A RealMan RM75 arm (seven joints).
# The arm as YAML. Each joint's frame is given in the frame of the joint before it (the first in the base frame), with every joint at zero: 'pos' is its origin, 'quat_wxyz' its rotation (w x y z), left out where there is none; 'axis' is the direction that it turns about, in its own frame. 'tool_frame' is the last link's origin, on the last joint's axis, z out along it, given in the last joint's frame.
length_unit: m
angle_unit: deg
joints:
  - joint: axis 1
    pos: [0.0, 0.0, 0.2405]
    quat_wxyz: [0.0, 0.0, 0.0, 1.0]
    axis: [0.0, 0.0, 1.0]
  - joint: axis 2
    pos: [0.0, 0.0, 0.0]
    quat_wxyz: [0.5, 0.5, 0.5, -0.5]
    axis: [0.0, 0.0, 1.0]
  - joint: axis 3
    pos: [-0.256, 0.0, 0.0]
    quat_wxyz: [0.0, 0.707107, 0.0, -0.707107]
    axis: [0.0, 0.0, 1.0]
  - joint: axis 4
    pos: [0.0, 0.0, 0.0]
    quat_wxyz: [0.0, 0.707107, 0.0, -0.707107]
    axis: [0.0, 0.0, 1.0]
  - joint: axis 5
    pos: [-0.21, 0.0, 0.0]
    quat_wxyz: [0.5, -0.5, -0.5, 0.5]
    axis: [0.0, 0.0, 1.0]
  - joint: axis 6
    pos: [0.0, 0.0, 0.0]
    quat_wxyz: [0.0, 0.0, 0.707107, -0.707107]
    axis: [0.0, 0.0, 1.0]
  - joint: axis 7
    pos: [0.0, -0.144, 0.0]
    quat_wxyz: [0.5, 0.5, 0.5, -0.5]
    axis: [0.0, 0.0, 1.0]
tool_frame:
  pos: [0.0, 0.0, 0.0]
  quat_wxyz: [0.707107, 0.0, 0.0, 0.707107]
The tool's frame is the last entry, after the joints.
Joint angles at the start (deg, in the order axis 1, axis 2, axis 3, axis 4, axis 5, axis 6, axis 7):
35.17 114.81 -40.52 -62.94 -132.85 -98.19 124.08
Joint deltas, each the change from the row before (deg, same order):
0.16 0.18 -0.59 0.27 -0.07 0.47 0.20
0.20 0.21 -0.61 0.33 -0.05 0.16 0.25
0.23 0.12 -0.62 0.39 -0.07 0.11 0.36
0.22 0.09 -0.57 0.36 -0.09 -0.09 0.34
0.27 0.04 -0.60 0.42 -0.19 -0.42 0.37
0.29 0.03 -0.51 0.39 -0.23 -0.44 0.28
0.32 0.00 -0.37 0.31 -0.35 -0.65 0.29
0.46 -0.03 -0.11 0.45 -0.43 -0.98 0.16
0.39 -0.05 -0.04 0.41 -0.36 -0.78 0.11
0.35 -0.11 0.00 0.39 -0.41 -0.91 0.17
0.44 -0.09 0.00 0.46 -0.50 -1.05 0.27
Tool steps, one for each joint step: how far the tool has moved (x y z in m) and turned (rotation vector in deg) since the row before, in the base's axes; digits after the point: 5 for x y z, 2 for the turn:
-0.00116 0.00097 -0.00324 -0.29 -0.14 -0.02
-0.00162 0.00026 -0.00390 -0.65 0.00 -0.01
-0.00147 0.00028 -0.00351 -0.70 -0.04 -0.12
-0.00138 -0.00018 -0.00321 -0.83 -0.05 -0.11
-0.00141 -0.00085 -0.00330 -1.20 -0.10 -0.13
-0.00135 -0.00079 -0.00289 -1.13 -0.15 -0.06
-0.00127 -0.00105 -0.00219 -1.19 -0.21 -0.08
-0.00149 -0.00134 -0.00186 -1.41 -0.08 -0.03
-0.00108 -0.00099 -0.00128 -1.11 -0.06 -0.04
-0.00063 -0.00134 -0.00071 -1.17 -0.11 -0.16
-0.00097 -0.00153 -0.00103 -1.39 -0.12 -0.24

